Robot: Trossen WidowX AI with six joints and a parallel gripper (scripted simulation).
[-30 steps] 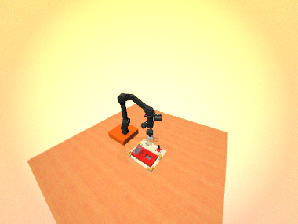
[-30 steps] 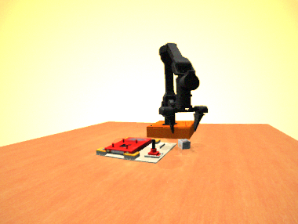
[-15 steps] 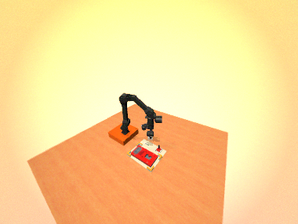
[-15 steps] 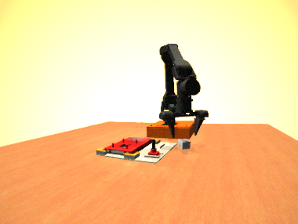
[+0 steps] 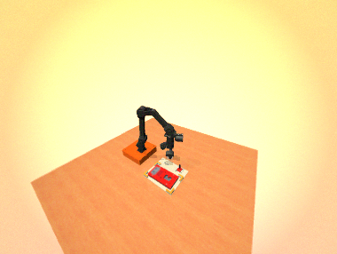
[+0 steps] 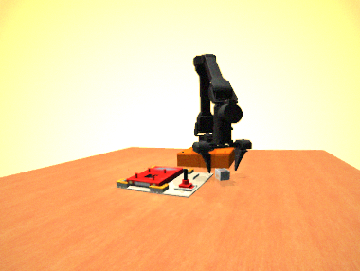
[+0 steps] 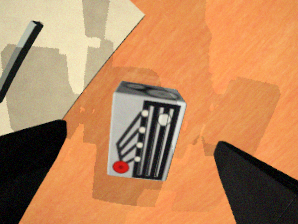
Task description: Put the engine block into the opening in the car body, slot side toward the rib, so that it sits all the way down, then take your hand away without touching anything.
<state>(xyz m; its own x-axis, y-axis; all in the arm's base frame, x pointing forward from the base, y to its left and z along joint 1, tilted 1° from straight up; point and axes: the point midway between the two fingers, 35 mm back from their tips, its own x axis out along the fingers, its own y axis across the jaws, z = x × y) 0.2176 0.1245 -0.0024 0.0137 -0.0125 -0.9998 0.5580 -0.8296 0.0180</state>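
Now: gripper tip 10 mm above the engine block.
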